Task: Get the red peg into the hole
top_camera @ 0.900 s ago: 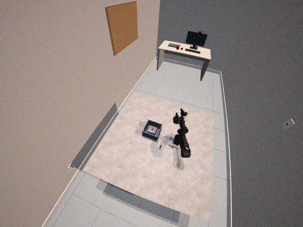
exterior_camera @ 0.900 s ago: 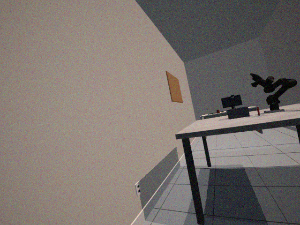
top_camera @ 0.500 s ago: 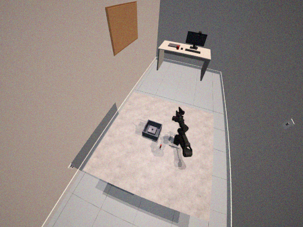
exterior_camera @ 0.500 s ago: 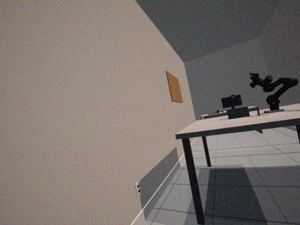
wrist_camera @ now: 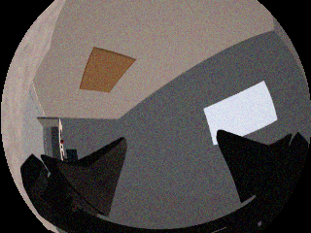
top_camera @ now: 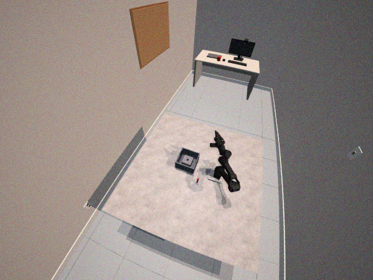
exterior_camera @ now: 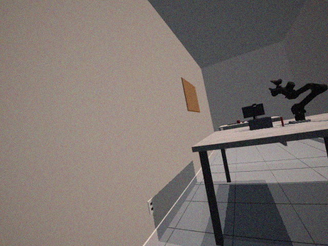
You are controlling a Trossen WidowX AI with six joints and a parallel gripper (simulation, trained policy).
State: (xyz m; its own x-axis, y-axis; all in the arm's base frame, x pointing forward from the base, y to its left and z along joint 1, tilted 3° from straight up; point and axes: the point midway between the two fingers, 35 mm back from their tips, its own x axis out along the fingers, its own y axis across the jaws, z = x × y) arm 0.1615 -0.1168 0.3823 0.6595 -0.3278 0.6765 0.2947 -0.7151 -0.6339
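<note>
My gripper tip is now 30 mm past the red peg, 290 mm to the right of it and 380 mm above it. From my gripper tip the other things lie so: light plate 150 mm ahead, 160 mm to the left, 380 mm below; dark box 150 mm ahead, 160 mm to the left, 400 mm below.
</note>
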